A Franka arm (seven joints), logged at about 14 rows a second.
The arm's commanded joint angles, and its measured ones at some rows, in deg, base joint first. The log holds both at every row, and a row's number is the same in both.
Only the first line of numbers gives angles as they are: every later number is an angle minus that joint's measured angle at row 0.
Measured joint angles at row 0: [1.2, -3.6, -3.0, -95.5, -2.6, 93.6, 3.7]
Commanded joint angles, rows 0 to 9: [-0.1, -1.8, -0.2, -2.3, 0.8, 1.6, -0.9]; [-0.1, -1.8, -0.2, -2.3, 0.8, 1.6, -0.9]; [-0.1, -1.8, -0.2, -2.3, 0.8, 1.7, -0.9]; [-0.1, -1.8, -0.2, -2.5, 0.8, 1.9, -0.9]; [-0.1, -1.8, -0.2, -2.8, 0.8, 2.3, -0.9]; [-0.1, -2.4, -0.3, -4.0, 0.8, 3.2, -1.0]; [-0.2, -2.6, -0.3, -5.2, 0.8, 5.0, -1.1]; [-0.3, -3.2, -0.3, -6.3, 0.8, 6.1, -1.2]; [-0.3, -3.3, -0.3, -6.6, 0.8, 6.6, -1.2]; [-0.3, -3.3, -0.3, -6.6, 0.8, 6.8, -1.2]
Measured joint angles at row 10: [-0.1, -0.8, -0.3, -3.5, 0.0, 4.6, -0.2]
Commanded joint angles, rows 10 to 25: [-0.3, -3.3, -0.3, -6.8, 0.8, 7.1, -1.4]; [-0.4, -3.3, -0.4, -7.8, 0.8, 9.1, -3.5]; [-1.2, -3.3, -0.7, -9.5, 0.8, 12.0, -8.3]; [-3.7, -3.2, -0.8, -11.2, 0.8, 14.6, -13.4]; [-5.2, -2.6, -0.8, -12.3, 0.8, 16.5, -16.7]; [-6.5, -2.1, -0.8, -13.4, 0.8, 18.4, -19.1]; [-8.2, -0.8, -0.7, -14.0, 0.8, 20.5, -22.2]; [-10.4, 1.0, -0.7, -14.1, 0.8, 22.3, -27.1]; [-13.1, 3.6, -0.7, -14.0, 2.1, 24.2, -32.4]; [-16.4, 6.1, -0.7, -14.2, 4.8, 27.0, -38.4]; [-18.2, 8.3, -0.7, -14.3, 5.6, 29.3, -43.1]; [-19.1, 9.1, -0.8, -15.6, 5.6, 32.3, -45.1]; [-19.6, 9.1, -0.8, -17.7, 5.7, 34.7, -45.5]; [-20.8, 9.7, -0.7, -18.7, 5.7, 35.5, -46.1]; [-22.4, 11.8, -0.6, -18.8, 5.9, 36.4, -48.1]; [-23.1, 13.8, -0.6, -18.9, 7.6, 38.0, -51.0]
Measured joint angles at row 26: [-21.0, 12.1, -1.7, -17.5, 5.0, 34.9, -46.7]
